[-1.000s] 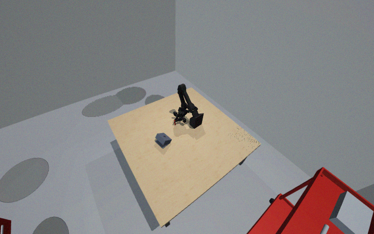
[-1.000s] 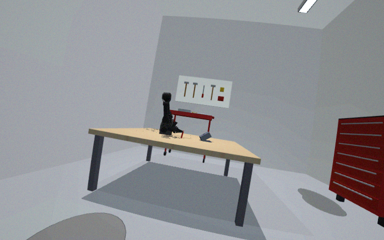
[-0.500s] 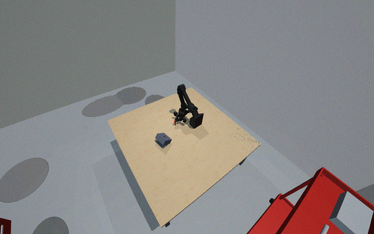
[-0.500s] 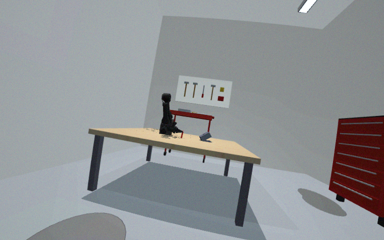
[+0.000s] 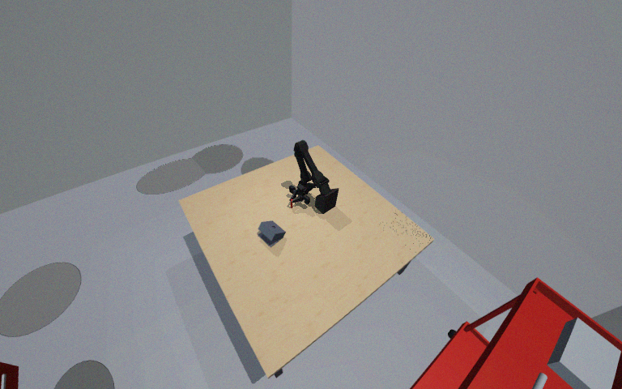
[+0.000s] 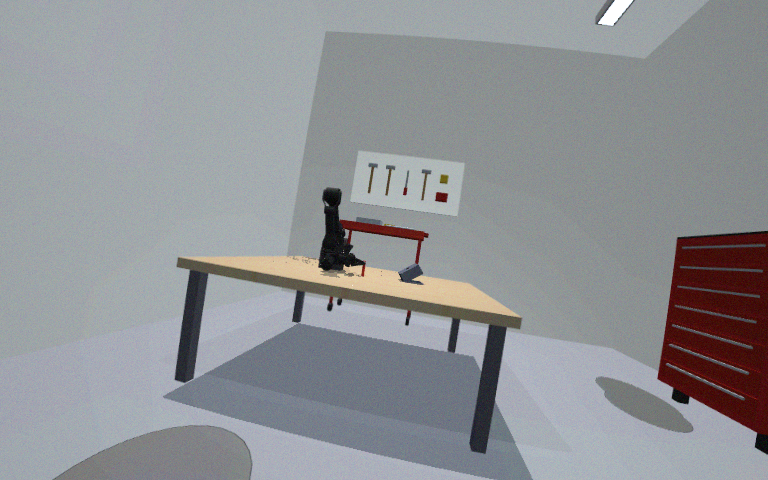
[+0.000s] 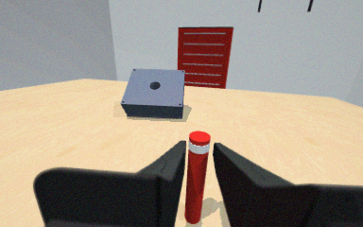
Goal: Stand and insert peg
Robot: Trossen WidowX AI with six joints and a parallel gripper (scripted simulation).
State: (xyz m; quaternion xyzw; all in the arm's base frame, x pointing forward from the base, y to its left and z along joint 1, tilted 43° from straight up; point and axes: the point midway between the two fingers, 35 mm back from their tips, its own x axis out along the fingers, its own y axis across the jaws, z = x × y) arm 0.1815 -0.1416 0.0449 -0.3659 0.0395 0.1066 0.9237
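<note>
The red peg lies 1 cm below my gripper tip. From my gripper tip the other things lie so: grey sloped panel 22 cm ahead, 14 cm to the left, 2 cm below.
</note>
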